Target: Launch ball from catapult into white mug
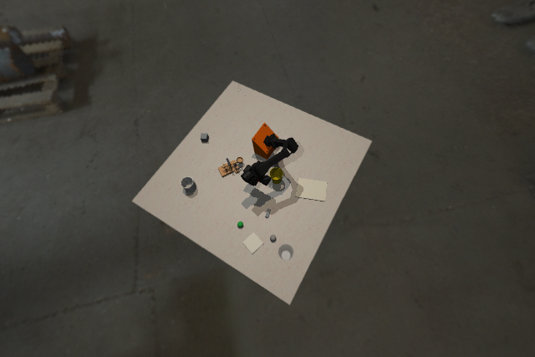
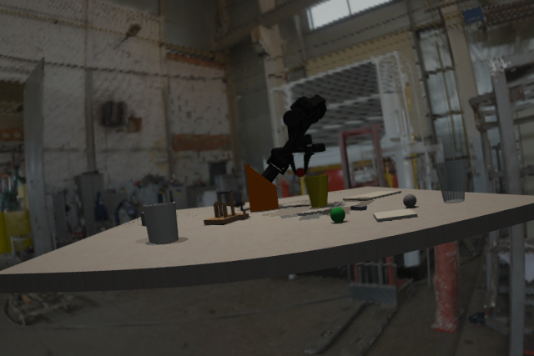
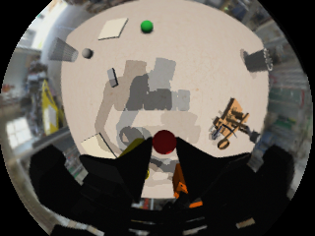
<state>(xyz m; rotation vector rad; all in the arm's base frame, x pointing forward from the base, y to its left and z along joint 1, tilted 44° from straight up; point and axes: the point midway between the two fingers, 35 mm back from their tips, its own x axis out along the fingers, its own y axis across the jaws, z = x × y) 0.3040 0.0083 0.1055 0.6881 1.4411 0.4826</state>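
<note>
Now: the wooden catapult 240 mm to the right of my gripper tip, 80 mm below it and 60 mm behind it. Round my gripper tip: yellow cup (100 mm below, 100 mm behind, 90 mm to the left); red ball (10 mm above); green ball (300 mm ahead, 110 mm below, 10 mm to the left).
</note>
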